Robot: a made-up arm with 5 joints.
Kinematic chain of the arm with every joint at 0, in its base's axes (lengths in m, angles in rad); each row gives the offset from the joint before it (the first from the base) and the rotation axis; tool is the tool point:
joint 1: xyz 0 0 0.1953 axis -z
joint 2: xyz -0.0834 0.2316 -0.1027 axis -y
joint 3: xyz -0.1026 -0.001 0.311 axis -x
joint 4: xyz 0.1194 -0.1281 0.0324 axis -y
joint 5: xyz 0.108 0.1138 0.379 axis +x
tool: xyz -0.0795 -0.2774 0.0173
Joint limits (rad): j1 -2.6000..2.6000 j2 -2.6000..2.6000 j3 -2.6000..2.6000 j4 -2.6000..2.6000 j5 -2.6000..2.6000
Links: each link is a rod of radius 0.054 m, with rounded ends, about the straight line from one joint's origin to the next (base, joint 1, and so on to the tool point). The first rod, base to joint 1, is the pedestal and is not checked.
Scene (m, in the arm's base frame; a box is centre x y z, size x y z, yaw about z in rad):
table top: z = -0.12
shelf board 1: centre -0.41 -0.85 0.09 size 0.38 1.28 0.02 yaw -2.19
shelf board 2: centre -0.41 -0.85 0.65 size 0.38 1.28 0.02 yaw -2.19
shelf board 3: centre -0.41 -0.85 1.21 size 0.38 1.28 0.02 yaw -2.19
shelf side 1: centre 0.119 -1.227 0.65 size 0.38 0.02 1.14 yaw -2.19
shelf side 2: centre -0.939 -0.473 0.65 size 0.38 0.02 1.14 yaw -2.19
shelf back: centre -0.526 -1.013 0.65 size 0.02 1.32 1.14 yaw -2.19
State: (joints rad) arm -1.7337 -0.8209 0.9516 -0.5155 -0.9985
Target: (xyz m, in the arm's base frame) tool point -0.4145 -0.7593 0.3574
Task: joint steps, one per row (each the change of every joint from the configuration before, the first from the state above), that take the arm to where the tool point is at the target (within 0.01 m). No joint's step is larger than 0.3 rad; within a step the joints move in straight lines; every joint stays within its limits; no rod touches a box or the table.
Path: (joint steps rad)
1: -0.1249 -0.1211 0.0949 0.2531 0.0253
2: -0.1248 -0.1210 0.0950 0.2532 0.0253
3: -0.1249 -0.1211 0.0949 0.2531 0.0252
4: -0.1249 -0.1210 0.0950 0.2531 0.0253
5: -0.1248 -0.1211 0.0949 0.2532 0.0253
6: -0.1249 -0.1210 0.0950 0.2531 0.0253
7: 0.1257 0.0674 0.2647 -0.0893 -0.2735
8: 0.1257 0.0673 0.2648 -0.0893 -0.2735
9: 0.1257 0.0674 0.2647 -0.0893 -0.2735
10: 0.1257 0.0674 0.2648 -0.0893 -0.2735
11: -0.1677 0.1693 -0.2209 -0.0757 0.2034
12: -0.1677 0.1694 -0.2209 -0.0758 0.2034
13: -0.1678 0.1693 -0.2208 -0.0758 0.2035

